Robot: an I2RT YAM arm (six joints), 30 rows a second.
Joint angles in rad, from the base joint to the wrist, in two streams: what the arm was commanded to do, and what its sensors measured. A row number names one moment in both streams.
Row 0, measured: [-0.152, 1.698, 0.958, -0.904, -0.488, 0.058]
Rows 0 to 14, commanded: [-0.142, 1.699, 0.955, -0.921, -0.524, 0.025]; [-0.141, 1.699, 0.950, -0.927, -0.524, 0.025]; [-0.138, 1.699, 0.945, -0.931, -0.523, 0.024]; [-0.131, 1.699, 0.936, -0.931, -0.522, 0.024]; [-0.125, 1.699, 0.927, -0.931, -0.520, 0.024]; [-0.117, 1.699, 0.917, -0.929, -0.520, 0.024]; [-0.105, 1.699, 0.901, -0.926, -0.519, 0.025]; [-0.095, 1.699, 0.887, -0.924, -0.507, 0.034]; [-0.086, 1.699, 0.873, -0.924, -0.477, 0.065]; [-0.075, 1.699, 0.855, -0.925, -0.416, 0.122]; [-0.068, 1.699, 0.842, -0.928, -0.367, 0.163]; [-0.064, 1.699, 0.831, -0.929, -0.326, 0.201]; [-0.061, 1.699, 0.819, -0.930, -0.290, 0.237]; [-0.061, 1.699, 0.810, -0.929, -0.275, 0.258]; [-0.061, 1.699, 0.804, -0.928, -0.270, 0.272]
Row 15, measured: [-0.071, 1.697, 0.830, -0.934, -0.392, 0.159]
